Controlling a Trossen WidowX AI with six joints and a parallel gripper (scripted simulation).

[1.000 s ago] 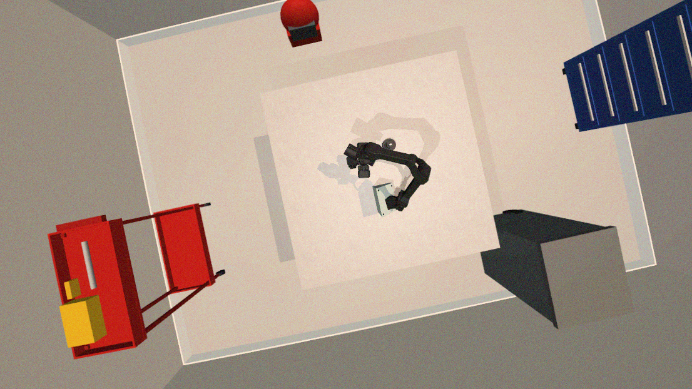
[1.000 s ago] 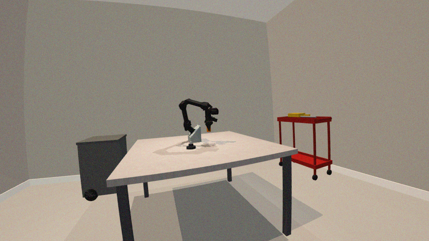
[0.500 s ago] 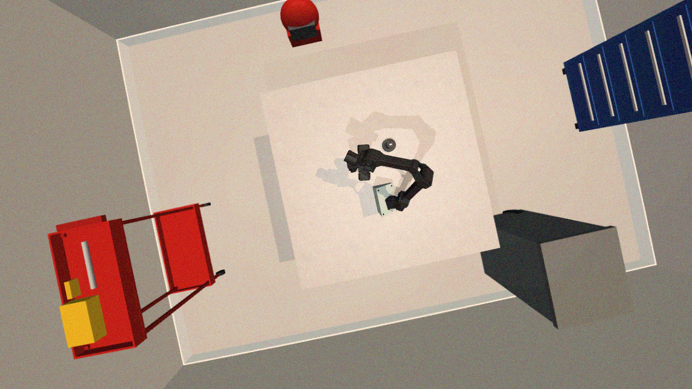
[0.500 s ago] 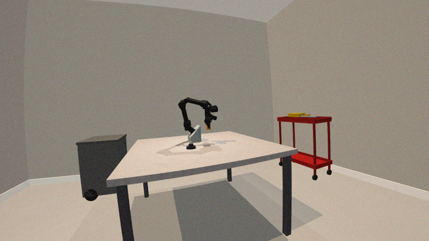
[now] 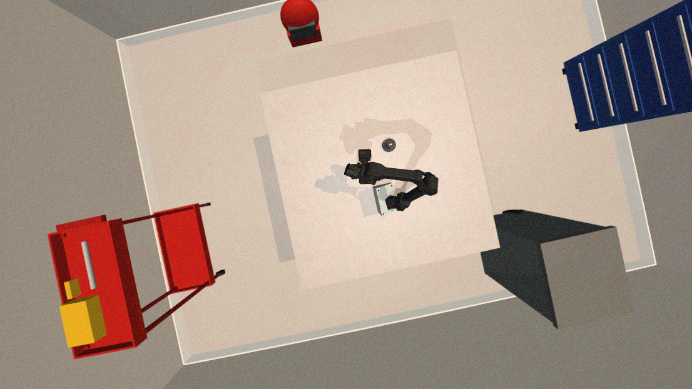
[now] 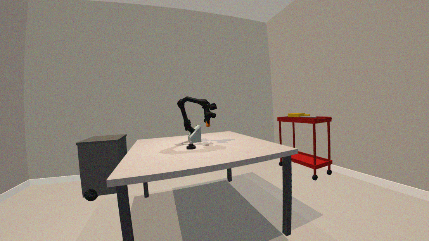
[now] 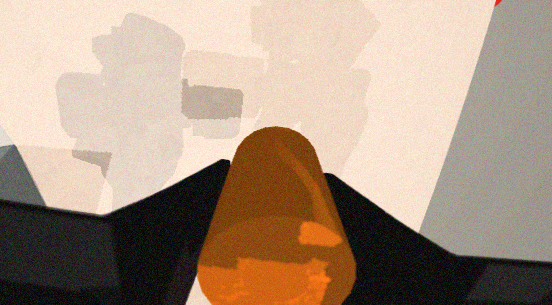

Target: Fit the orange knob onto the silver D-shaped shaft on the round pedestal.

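Right now the orange knob is 20 mm behind my gripper tip and 30 mm above it. Round my gripper tip: dark round pedestal: 50 mm ahead, 200 mm to the right, 160 mm below.
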